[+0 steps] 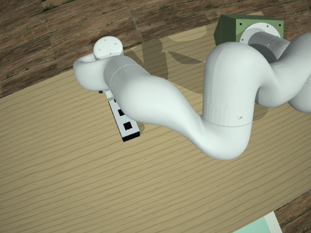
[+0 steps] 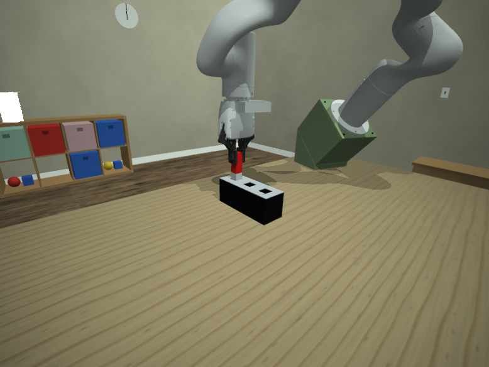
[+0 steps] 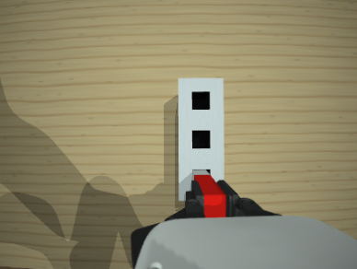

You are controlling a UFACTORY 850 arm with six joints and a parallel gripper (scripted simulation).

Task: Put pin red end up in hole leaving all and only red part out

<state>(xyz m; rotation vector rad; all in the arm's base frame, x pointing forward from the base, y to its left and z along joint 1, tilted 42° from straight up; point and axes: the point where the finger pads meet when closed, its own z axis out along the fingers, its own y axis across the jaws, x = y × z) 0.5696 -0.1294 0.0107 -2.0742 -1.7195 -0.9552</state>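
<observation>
My hand is 110 mm above the block, 60 mm to the right of it and 10 mm short of it. Round my hand: pin: 20 mm below.
</observation>
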